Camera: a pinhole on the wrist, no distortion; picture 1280 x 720 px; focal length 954.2 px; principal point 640.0 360.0 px. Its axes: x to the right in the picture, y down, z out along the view. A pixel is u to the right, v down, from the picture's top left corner.
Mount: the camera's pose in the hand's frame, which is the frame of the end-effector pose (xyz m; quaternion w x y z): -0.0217 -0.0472 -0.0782 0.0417 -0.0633 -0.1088 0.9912
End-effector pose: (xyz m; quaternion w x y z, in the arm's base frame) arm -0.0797 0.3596 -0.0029 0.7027 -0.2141 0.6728 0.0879
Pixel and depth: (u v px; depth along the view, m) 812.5 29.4 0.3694
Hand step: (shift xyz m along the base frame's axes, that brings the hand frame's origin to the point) 0.2597 0.1523 0.1262
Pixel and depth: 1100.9 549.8 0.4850
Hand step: 0.3763 0.0003 0.3610
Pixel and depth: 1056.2 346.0 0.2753
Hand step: 0.1820 0.0226 0.1911
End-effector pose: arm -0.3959 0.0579 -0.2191 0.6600 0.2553 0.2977 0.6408
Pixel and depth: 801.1 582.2 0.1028
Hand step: 0.0728 -0.0580 -0.0517
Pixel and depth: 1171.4 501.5 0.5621
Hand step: 0.4456 -0.4038 0.1564
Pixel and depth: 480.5 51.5 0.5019
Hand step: 0.3286 0.0249 0.3115
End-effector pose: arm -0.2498 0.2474 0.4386 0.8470 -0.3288 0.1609 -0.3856
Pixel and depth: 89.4 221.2 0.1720
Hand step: 0.0537 -0.0295 0.1229
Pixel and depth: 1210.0 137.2 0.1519
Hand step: -0.0691 0.1094 0.0753
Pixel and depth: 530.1 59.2 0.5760
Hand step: 0.2647 0.2452 0.3852
